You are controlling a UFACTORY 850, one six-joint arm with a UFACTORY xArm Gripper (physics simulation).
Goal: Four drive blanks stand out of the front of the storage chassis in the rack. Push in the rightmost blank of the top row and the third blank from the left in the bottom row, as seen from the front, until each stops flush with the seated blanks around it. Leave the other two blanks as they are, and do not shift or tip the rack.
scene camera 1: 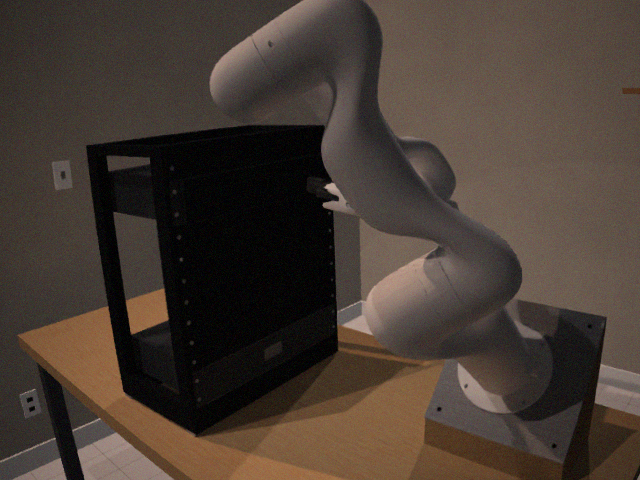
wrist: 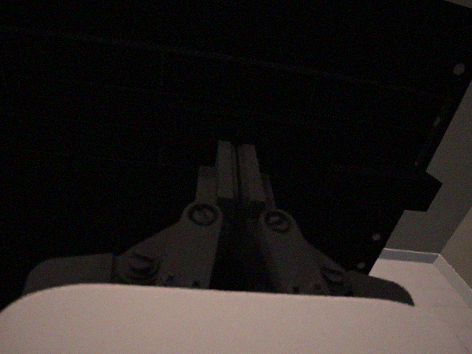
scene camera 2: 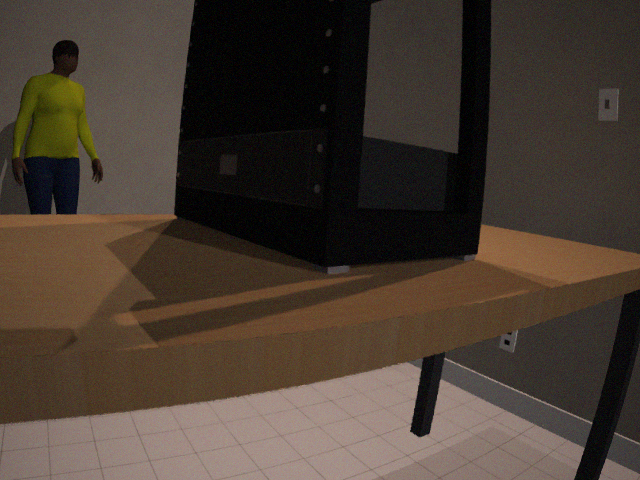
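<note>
The black rack (scene camera 1: 170,268) (scene camera 2: 345,113) stands upright on the table. An upper chassis (scene camera 1: 133,193) shows through its open side. The front is almost black, so the blanks and their depths cannot be read in the scene views. In the wrist view, faint seams cross the front. A dark block (wrist: 422,192) juts past the front's right edge; I cannot tell whether it is the top row's rightmost blank. My gripper (scene camera 1: 310,184) (wrist: 230,168) is shut and empty, in front of the rack's upper right part, left of that block in the wrist view. Contact is not visible.
A lower unit (scene camera 1: 227,364) (scene camera 2: 279,165) with a pale label sits at the rack's bottom. The arm (scene camera 1: 372,170) arches in front of the rack's right side from its base block (scene camera 1: 449,413) on the table (scene camera 1: 310,423) (scene camera 2: 258,356). A person (scene camera 2: 54,118) stands behind the table.
</note>
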